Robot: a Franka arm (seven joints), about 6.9 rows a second.
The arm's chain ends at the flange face. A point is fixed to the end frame.
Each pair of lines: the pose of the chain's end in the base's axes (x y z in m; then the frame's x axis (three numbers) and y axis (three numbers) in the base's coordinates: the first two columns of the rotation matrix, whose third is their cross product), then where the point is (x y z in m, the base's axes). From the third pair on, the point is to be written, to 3 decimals.
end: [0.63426 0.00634 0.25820 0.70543 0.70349 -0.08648 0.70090 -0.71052 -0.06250]
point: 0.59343 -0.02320 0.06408
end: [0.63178 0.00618 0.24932 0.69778 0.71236 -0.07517 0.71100 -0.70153 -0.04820]
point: 0.59487 -0.02426 0.05456
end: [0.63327 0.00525 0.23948 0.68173 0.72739 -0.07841 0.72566 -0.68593 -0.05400]
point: 0.596 -0.026 0.045
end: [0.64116 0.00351 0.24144 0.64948 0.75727 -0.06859 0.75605 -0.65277 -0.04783]
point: 0.607 -0.028 0.046
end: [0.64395 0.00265 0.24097 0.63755 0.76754 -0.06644 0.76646 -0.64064 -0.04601]
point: 0.611 -0.030 0.046
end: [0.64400 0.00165 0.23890 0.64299 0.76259 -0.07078 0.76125 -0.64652 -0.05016]
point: 0.610 -0.031 0.044
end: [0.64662 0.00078 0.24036 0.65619 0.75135 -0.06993 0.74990 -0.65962 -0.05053]
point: 0.612 -0.031 0.045
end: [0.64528 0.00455 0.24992 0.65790 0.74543 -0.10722 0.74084 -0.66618 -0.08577]
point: 0.600 -0.027 0.057
